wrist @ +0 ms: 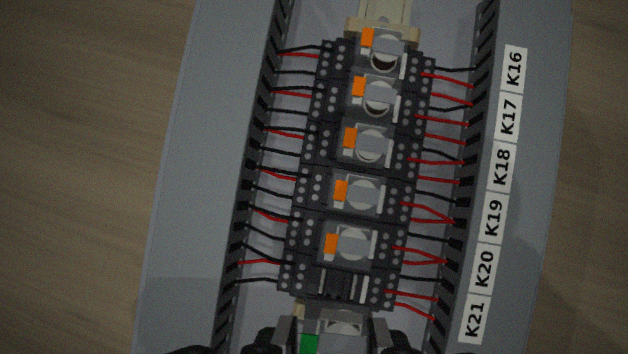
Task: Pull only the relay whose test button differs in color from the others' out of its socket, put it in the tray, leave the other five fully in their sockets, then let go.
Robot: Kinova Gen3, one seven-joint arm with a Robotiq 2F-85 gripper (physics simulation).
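Places are measured from the arm's base along level axes (x right, y ahead, z up), in centimetres.
Pixels of known places: gripper, fingertip midpoint: (332,340).
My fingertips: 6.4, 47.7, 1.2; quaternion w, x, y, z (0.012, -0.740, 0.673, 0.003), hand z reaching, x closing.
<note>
Behind a point stands the place of what it marks, as x, y, z.
The relay with the green test button (334,336) @(7.1, 47.6, 2.8) is at the bottom of the wrist view, between the fingers and apart from its socket. My gripper (334,339) @(6.4, 47.7, 1.2) is shut on this relay, one finger on each side of it; its lower part is cut off by the frame edge. The lowest socket (336,284) @(7.0, 47.8, -7.5), in the row's K21 place, stands open with its dark inside showing. Five relays with orange test buttons (384,47) @(20.1, 46.6, -3.9) (377,95) @(17.5, 46.8, -3.9) (369,145) @(14.8, 46.9, -3.9) (361,194) @(12.3, 47.0, -3.9) (350,244) @(9.8, 47.3, -3.9) sit in their sockets above it. The tray does not show.
Grey slotted wire ducts (210,125) @(15.1, 55.4, -4.4) (537,125) @(17.0, 38.0, -4.4) run along both sides of the row, with black and red wires reaching the sockets. A label strip (501,160) @(14.9, 39.9, -4.4) reads K16 to K21 on the right duct. A pale rail (385,9) @(25.2, 46.4, -10.3) shows at the top. Wooden surface lies beyond both ducts.
</note>
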